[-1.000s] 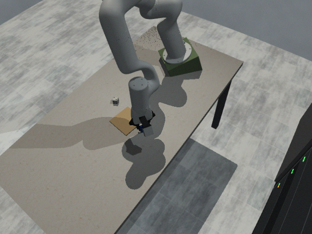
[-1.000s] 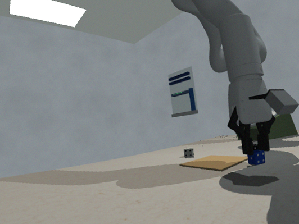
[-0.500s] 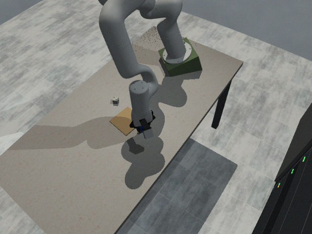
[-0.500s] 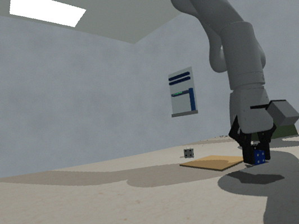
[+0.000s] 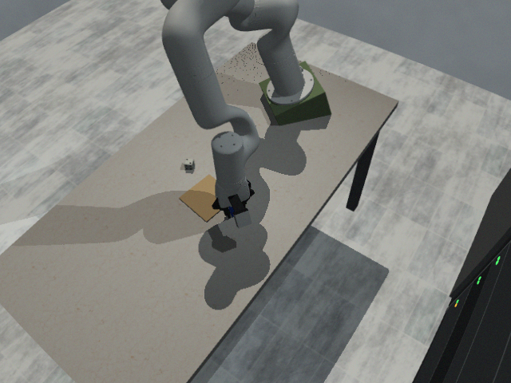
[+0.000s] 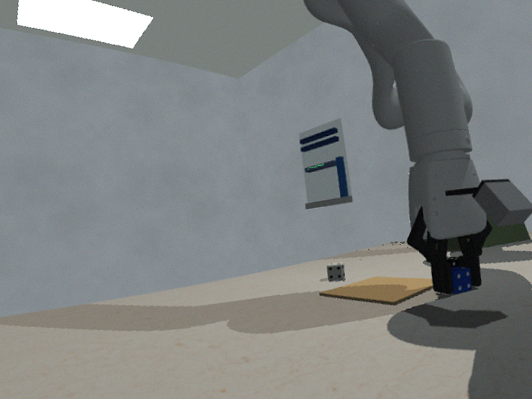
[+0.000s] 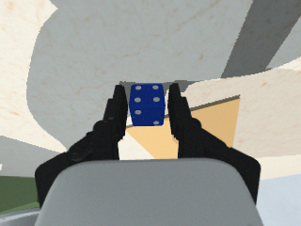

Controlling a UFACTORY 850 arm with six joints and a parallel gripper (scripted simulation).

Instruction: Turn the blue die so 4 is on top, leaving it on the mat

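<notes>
Now: the blue die 10 mm below my hand. From my hand the other things lie so: white die (30 mm behind, 260 mm to the right, 10 mm below); black die (100 mm behind, 50 mm to the right, 10 mm below); tan mat (20 mm ahead, 110 mm to the right, 20 mm below).
</notes>
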